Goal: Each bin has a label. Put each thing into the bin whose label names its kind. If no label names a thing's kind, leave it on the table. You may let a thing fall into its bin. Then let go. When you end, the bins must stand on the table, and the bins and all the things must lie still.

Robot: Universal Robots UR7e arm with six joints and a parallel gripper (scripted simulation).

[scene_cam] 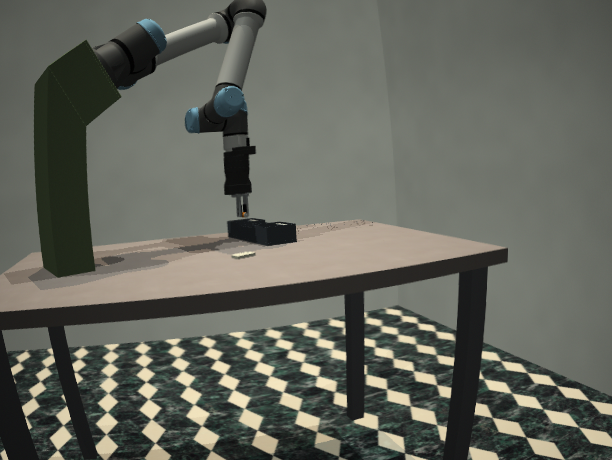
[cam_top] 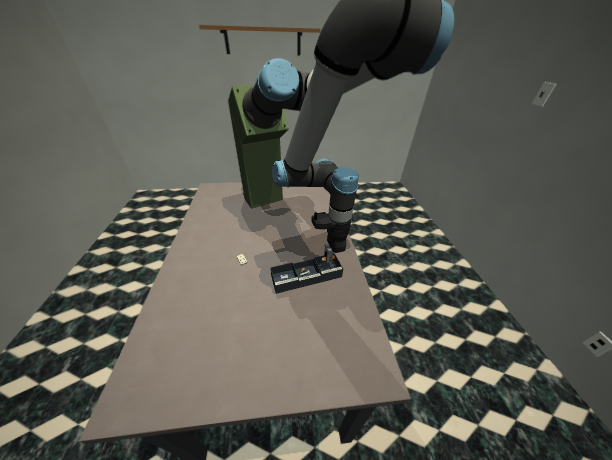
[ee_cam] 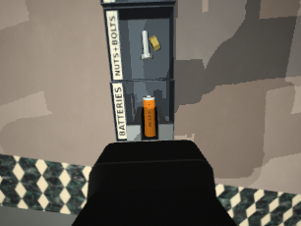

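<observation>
Right now my hand is 40 mm short of the dark three-compartment bin row, 80 mm to the left of it and 50 mm above it. From my hand the other things lie so: orange battery: 10 mm below; grey bolt: 30 mm ahead, 80 mm to the right, 60 mm below; brass nut: 20 mm ahead, 90 mm to the right, 60 mm below.
</observation>
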